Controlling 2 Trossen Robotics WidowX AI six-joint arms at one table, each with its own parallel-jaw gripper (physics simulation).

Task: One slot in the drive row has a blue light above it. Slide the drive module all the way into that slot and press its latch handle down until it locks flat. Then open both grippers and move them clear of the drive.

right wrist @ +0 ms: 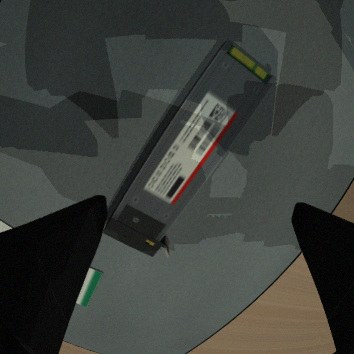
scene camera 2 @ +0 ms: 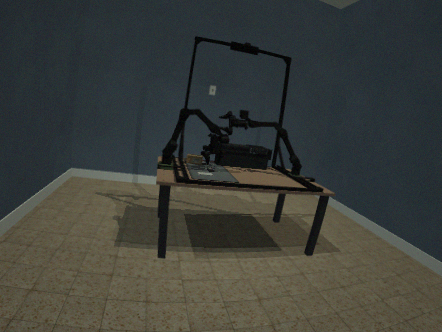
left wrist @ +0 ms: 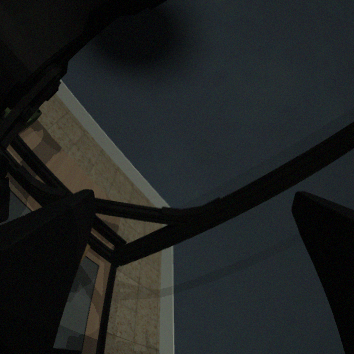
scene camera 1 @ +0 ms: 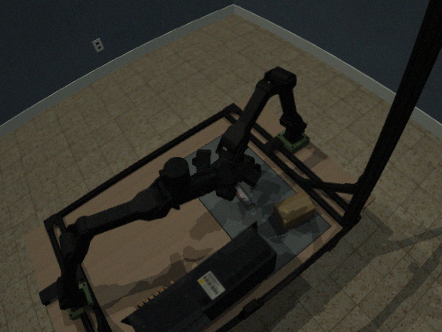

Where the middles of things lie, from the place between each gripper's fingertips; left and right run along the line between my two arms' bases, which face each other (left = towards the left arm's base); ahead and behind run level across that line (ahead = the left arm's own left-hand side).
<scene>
The drive module (right wrist: 230,88) lies 3 cm below my right hand, 1 cm to the right of it and 1 cm behind it. The rest, counted from my right hand: grey mat (scene camera 1: 232,216) 4 cm below, 3 cm to the right, 2 cm behind.
My left hand is 110 mm short of the drive module, 40 mm to the left of it and 340 mm above it. The rest, counted from my left hand: grey mat (100 mm ahead, 60 mm to the right, 340 mm below).
</scene>
